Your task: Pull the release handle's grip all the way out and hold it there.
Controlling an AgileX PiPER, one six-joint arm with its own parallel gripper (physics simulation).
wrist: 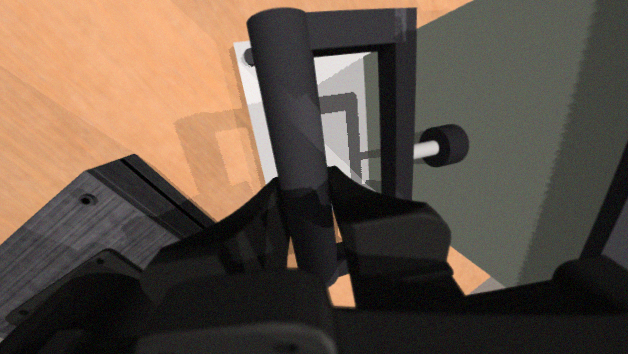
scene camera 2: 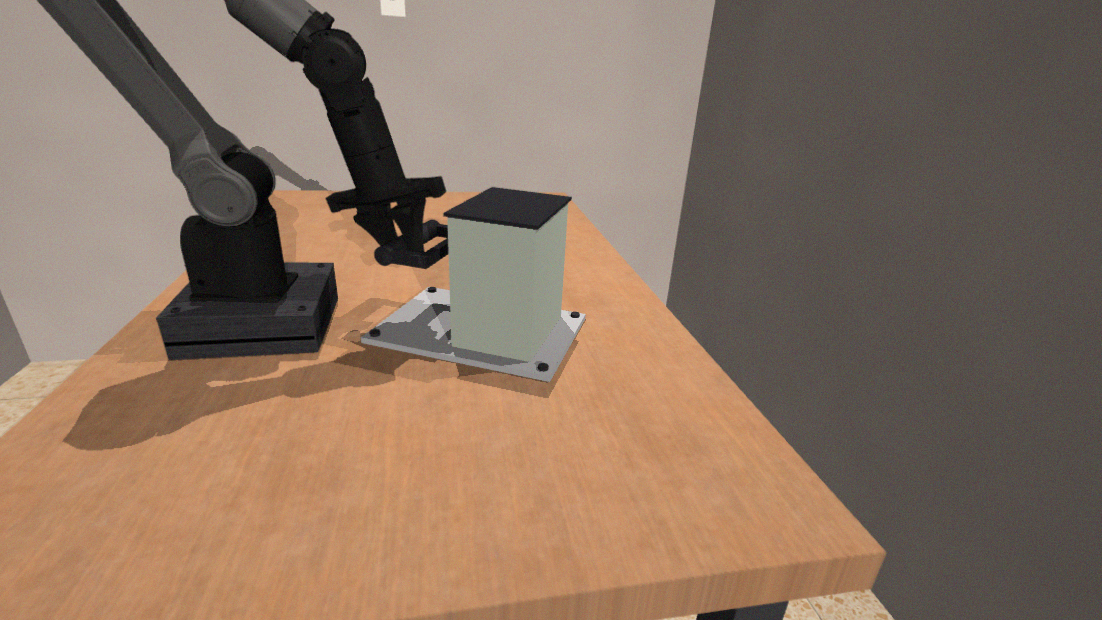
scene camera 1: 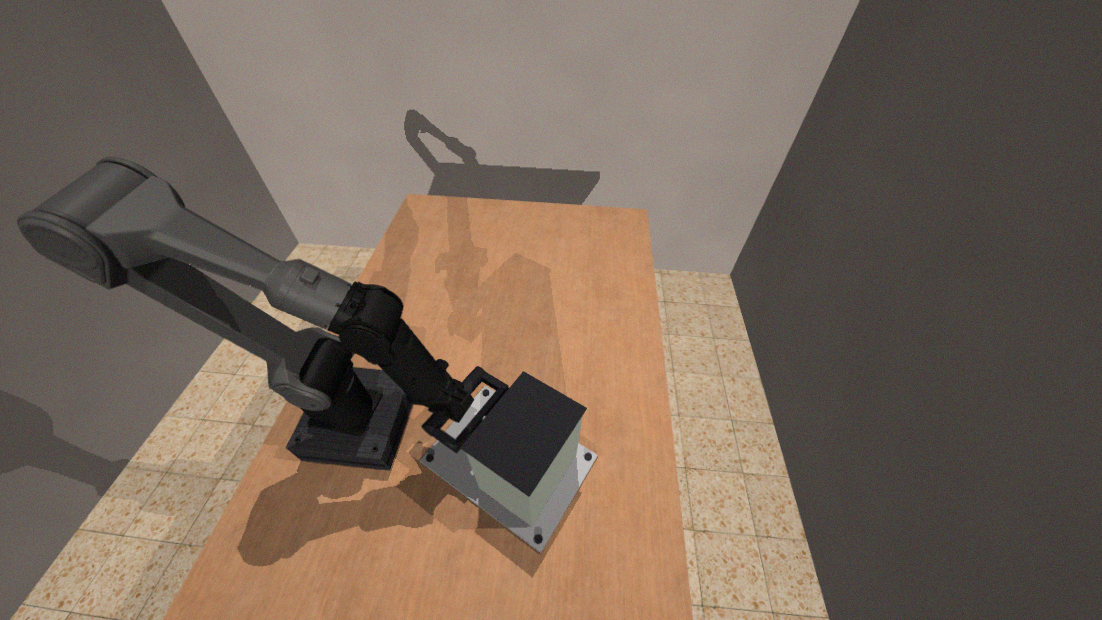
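The release handle is a black rectangular frame. Its thick round grip (scene camera 1: 436,428) (scene camera 2: 385,255) (wrist: 291,115) is the outer bar, on the side away from the pale green housing (scene camera 1: 556,471) (scene camera 2: 493,285) (wrist: 480,100). A short length of white rod (wrist: 426,149) shows between the frame's inner bar and a black collar (wrist: 445,145) on the housing's face. My gripper (scene camera 1: 459,408) (scene camera 2: 399,245) (wrist: 308,186) is shut on the grip from above, one finger on each side of the bar. In the wrist view the fingers hide part of the bar's lower half.
The housing has a dark flat top (scene camera 1: 527,431) (scene camera 2: 508,206) and stands on a grey plate (scene camera 1: 504,512) (scene camera 2: 400,327) with black bolts. The arm's dark base block (scene camera 1: 346,454) (scene camera 2: 246,331) (wrist: 85,220) stands beside the plate on the wooden table (scene camera 1: 608,347) (scene camera 2: 539,478) (wrist: 100,75).
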